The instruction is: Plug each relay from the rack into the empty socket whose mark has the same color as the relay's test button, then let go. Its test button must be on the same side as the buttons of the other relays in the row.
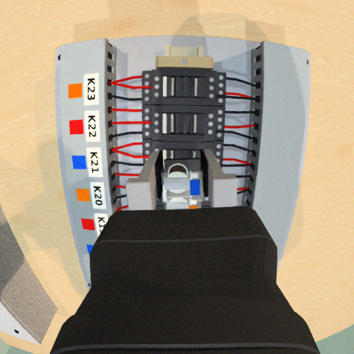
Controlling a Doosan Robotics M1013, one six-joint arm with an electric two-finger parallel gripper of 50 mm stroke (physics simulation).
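Note:
My gripper [181, 164] is shut on a relay [175, 186] with a clear case and a blue test button [195, 187] on its right side. The relay is upright over the row near the K21 socket [176, 154], whose upper end shows beyond it; the mark beside K21 is a blue square [79, 162]. Whether the relay is in the socket cannot be told. Just below it, an orange test button [193, 207] of another relay shows, also to the right. The K22 socket [183, 123] and K23 socket [183, 86] are empty, with red [76, 127] and orange [75, 90] marks.
Wire ducts [92, 55] [285, 125] flank the sockets, with red and black wires between. A beige end block [185, 62] sits above K23. The lower sockets are hidden by the black gripper body. Part of a grey object [30, 300] stands at the lower left on the wooden table [320, 200].

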